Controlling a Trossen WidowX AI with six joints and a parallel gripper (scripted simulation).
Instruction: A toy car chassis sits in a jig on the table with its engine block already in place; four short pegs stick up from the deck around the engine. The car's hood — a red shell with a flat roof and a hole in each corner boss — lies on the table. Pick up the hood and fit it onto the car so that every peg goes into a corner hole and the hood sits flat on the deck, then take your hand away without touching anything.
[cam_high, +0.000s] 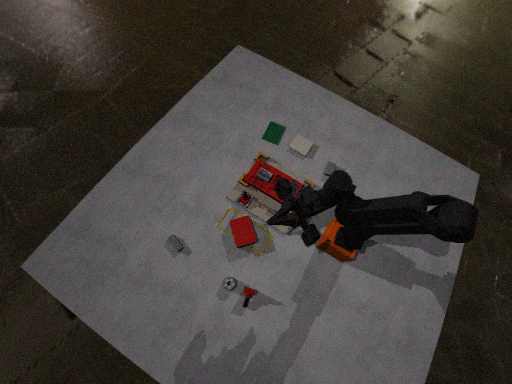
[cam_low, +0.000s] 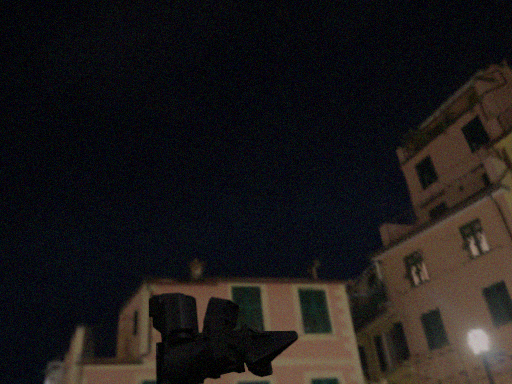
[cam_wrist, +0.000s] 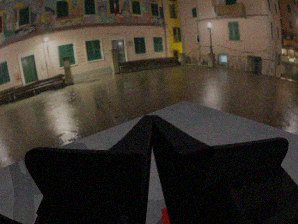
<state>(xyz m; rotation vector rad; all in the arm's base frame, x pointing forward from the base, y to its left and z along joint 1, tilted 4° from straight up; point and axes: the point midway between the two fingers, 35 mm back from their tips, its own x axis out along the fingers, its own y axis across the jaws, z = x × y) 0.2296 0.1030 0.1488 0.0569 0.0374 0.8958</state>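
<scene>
My gripper tip is 6 cm short of the red hood and 23 cm above it. Round my gripper tip: white tile 2 cm ahead, 44 cm to the right, 24 cm below; green tile 15 cm ahead, 44 cm to the right, 25 cm below.
</scene>
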